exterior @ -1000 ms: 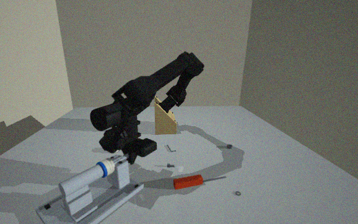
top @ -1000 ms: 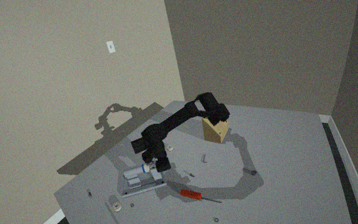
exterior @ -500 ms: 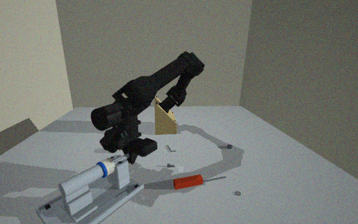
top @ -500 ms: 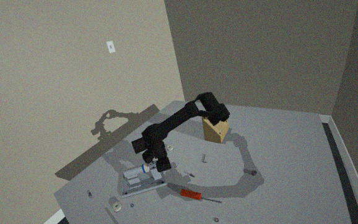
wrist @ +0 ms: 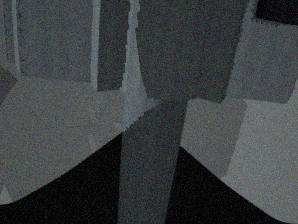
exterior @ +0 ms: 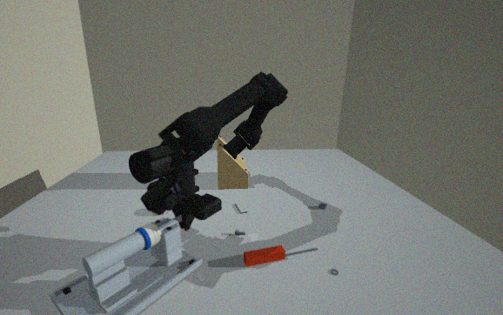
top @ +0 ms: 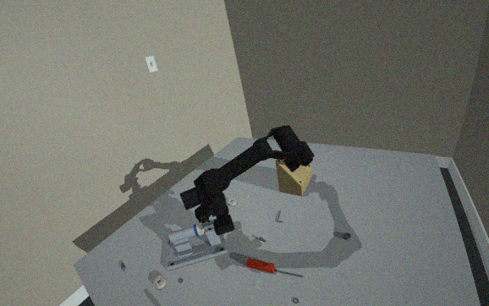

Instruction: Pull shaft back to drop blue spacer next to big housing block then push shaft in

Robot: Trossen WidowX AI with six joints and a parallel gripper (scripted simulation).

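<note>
Right now my gripper tip is 4 cm short of the grey shaft, 3 cm to the left of it and 3 cm below it. Also, from my gripper tip: blue spacer (9 cm ahead, 6 cm to the right, 3 cm above); then bolt (12 cm to the left, 5 cm behind, 4 cm below); then cream spacer (7 cm ahead, 5 cm to the right, 3 cm above).
</note>
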